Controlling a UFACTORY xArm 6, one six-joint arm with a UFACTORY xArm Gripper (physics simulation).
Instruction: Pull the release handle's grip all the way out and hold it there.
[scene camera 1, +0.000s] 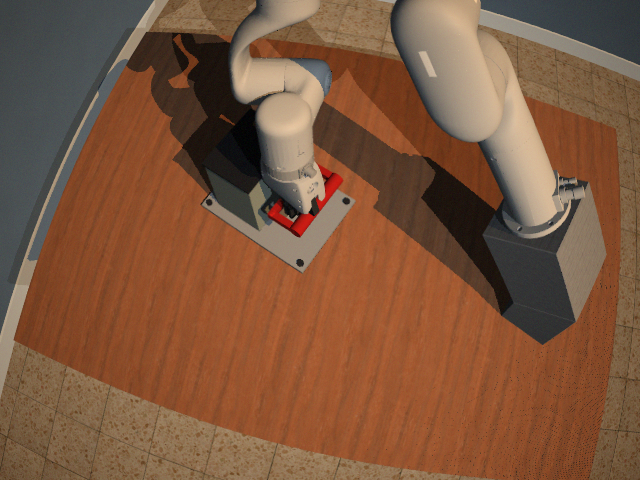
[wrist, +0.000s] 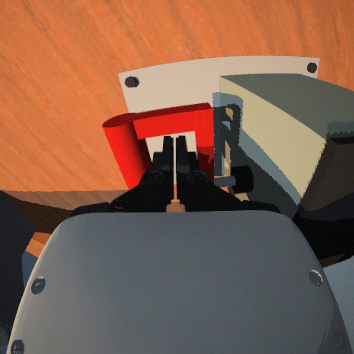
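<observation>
The release handle's red grip (scene camera 1: 300, 227) (wrist: 120, 150) is a thick round bar with side arms and a rear bar, forming a frame in front of the housing (scene camera 1: 235, 201) (wrist: 275, 132), a pale green block with a dark top. A gap shows between the frame and the housing. My gripper (scene camera 1: 314, 210) (wrist: 174, 151) is shut with nothing between its fingers. In the wrist view its fingertips show over the frame's opening, between the round bar and the rear bar. In the scene view they overlap the round bar. Finger depth and contact are unclear, and the gripper hides part of the frame.
The housing stands on a light grey base plate (scene camera 1: 305, 248) (wrist: 167, 90) with dark bolts at its corners. A black knob (wrist: 243, 179) on a grey rod sits between frame and housing. The arm's dark pedestal (scene camera 1: 532, 268) stands at the right of the wooden table (scene camera 1: 258, 351).
</observation>
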